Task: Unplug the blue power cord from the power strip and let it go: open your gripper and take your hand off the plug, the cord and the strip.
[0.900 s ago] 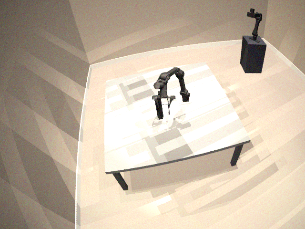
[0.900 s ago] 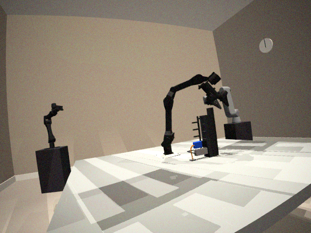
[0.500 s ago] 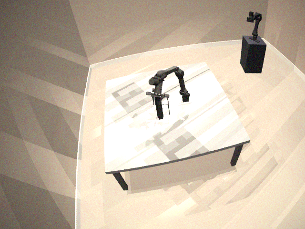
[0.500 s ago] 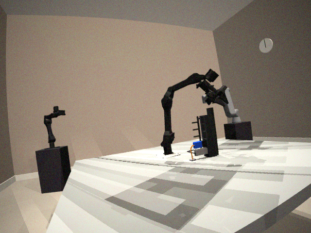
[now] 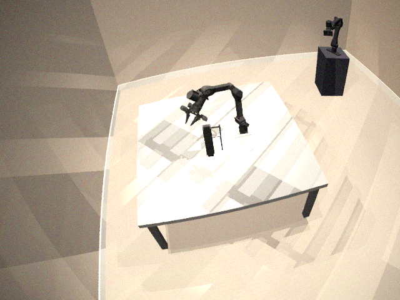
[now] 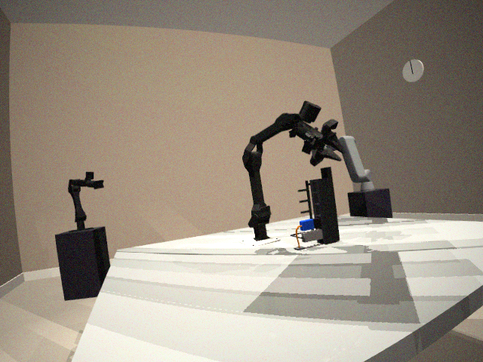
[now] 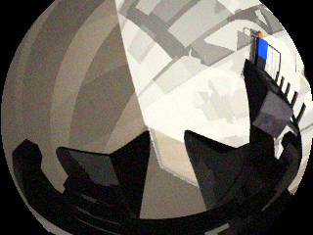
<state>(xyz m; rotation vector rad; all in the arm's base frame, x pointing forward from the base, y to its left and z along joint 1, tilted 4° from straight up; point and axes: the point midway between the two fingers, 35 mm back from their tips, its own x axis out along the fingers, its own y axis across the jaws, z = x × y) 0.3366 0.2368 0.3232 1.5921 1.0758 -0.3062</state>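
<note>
My gripper tip is 11 cm past the blue plug, 10 cm to the left of it and 22 cm above it.
</note>
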